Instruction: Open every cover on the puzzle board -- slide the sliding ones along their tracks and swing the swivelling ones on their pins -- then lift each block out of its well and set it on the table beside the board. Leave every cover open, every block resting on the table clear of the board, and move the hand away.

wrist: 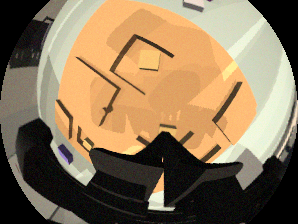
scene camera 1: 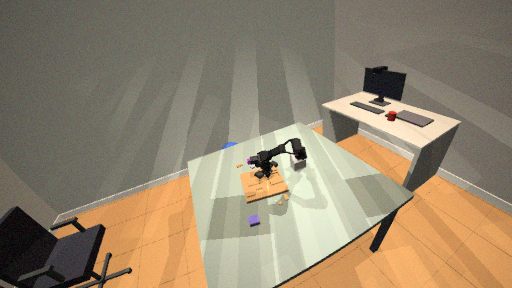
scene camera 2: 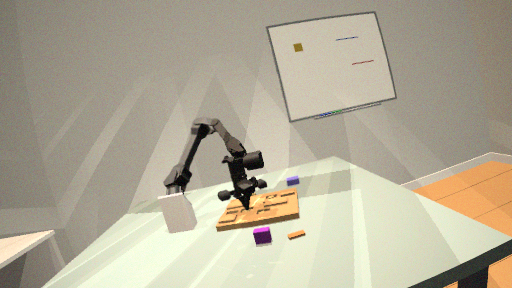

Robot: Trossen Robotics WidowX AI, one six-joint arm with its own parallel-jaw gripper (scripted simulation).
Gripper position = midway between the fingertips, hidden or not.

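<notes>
Scene camera 2: gripper (scene camera 2: 247, 210). Scene camera 1: puzzle board (scene camera 1: 268, 190). Wrist view: gripper (wrist: 164, 134), puzzle board (wrist: 196, 75).
</notes>
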